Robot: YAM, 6 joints.
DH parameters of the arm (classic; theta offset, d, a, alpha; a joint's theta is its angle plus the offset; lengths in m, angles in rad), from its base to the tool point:
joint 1: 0 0.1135 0.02 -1.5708
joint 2: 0 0 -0.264 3.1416
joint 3: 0.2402 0 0.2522 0
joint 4: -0.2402 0 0.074 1.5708
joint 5: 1.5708 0 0 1.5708
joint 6: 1.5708 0.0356 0 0
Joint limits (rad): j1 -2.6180..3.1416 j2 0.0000..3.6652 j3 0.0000..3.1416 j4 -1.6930..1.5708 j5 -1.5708..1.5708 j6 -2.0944..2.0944
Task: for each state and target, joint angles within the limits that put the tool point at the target. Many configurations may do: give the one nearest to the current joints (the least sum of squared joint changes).
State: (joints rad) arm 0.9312 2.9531 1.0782 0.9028 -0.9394 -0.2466
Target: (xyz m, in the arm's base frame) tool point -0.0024 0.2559 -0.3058
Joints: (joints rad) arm 1.4724 3.4632 1.4409 0.8435 -0.8839 -0.2466
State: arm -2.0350 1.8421 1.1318 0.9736 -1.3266 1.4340
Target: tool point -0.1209 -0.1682 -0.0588
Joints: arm -2.3591 2.5164 0.4864 0.7603 -1.2735 1.4340
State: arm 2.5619 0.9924 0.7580 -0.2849 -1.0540 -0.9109
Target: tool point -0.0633 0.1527 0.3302
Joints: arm 1.7832 0.7631 0.7747 -0.3220 -0.9865 -0.9109
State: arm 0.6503 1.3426 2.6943 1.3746 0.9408 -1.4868
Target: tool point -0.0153 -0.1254 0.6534
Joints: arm 1.2032 1.3652 2.7019 1.4808 1.0446 -1.4868
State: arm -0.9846 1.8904 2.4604 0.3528 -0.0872 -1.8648
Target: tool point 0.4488 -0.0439 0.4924
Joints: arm -0.1109 1.9381 2.0749 0.2354 -0.1706 -1.8648
